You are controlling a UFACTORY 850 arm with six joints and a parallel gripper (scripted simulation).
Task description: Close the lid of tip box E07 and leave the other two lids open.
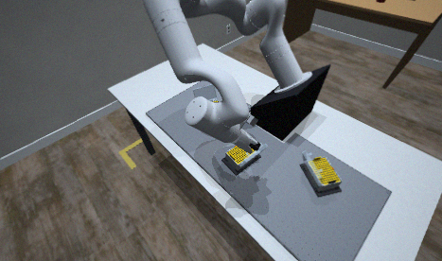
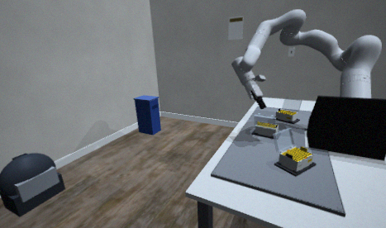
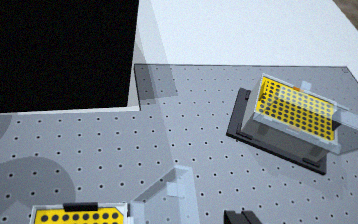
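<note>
Right now my hand is 20 mm past the clear lid, 20 mm to the left of it and 110 mm above it. Round my hand: tip box lid 140 mm behind, 190 mm to the left, 110 mm below; then tip box 190 mm behind, 210 mm to the left, 140 mm below.
</note>
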